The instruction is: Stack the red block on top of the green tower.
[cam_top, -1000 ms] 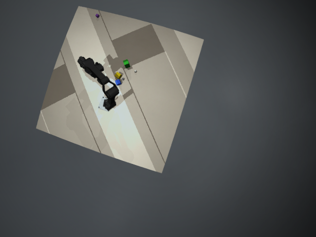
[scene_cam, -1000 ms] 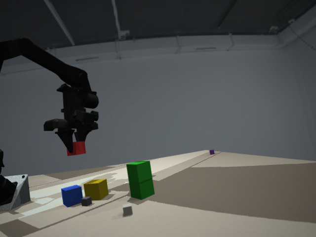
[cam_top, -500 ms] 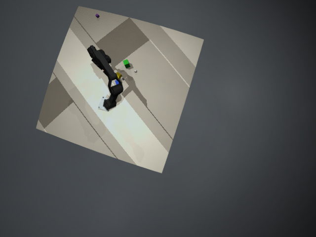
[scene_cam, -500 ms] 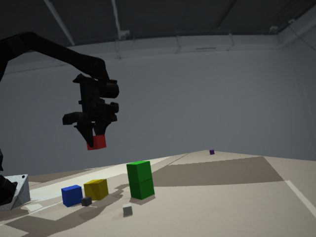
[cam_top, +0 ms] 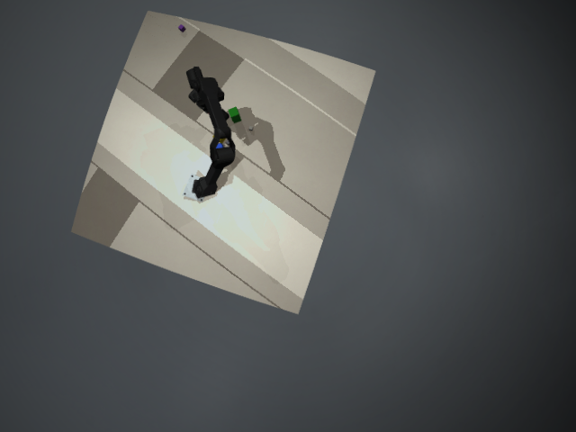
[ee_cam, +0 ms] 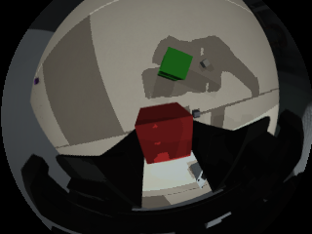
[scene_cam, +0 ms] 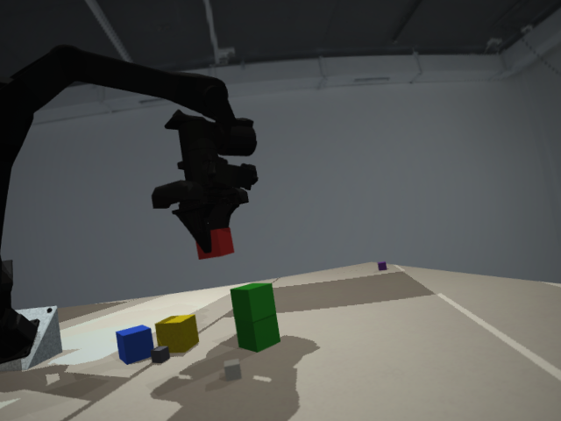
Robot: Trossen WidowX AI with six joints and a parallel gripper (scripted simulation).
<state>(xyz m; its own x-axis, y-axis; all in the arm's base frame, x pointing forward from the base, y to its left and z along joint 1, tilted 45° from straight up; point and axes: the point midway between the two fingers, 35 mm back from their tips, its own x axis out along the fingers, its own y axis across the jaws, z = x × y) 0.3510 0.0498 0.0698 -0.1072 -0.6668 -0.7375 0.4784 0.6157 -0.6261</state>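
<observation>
My gripper tip is now 110 mm above the yellow block, 70 mm past it and 10 mm to the left of it. Also, from my gripper tip: dark cube: 130 mm below, 90 mm behind, 60 mm to the right; then red block: 10 mm above; then blue block: 130 mm behind, 120 mm below, 30 mm to the right.
</observation>
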